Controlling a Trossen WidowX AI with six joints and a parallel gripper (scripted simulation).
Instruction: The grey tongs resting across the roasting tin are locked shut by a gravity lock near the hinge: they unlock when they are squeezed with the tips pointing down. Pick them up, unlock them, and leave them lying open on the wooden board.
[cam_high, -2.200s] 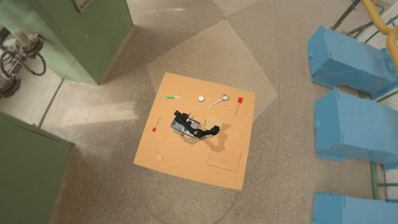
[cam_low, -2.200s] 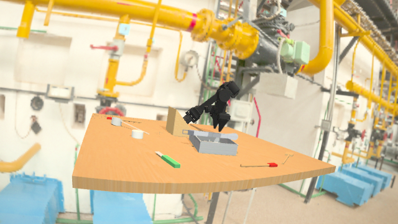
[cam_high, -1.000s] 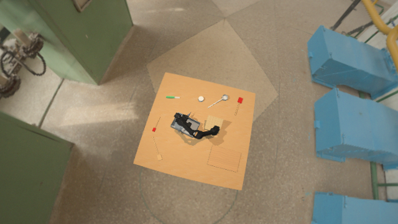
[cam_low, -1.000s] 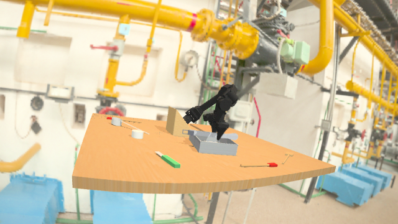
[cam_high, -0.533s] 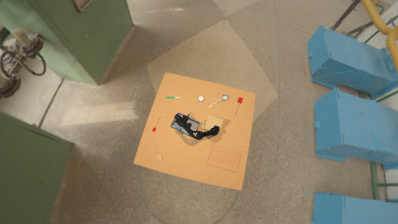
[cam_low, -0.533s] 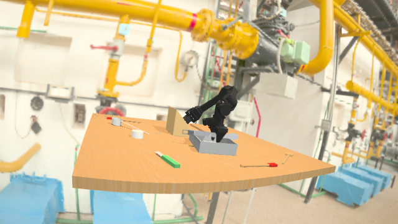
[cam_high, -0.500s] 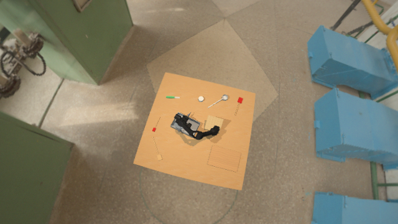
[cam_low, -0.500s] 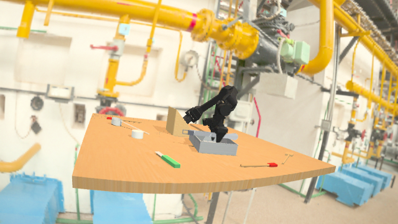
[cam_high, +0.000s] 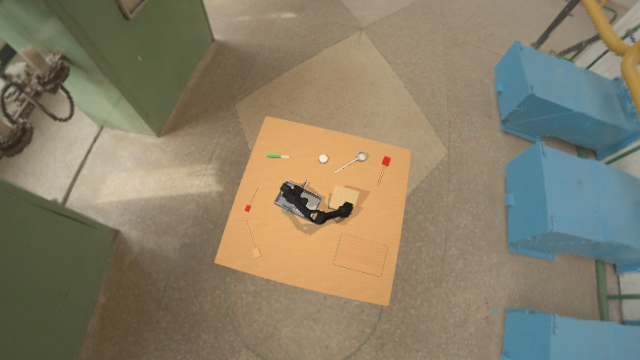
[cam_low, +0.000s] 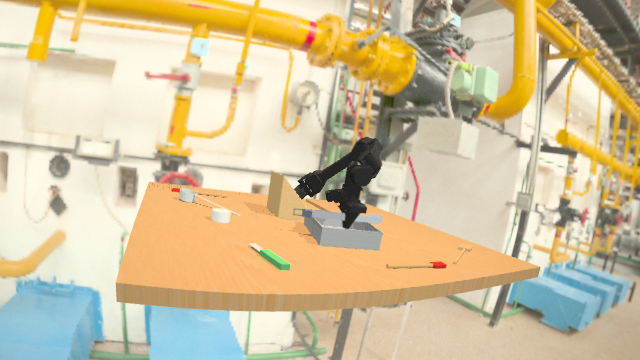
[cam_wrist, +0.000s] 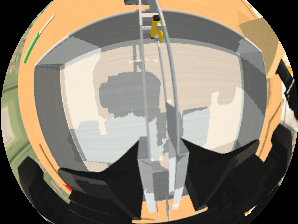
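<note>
Now: the grey roasting tin 20 mm behind my gripper tip and 10 mm to the right of it. The rest, counted from my gripper tip: red spatula 590 mm behind, 500 mm to the right, 20 mm below; then wooden board 580 mm behind, 240 mm to the left, 20 mm below.
</note>
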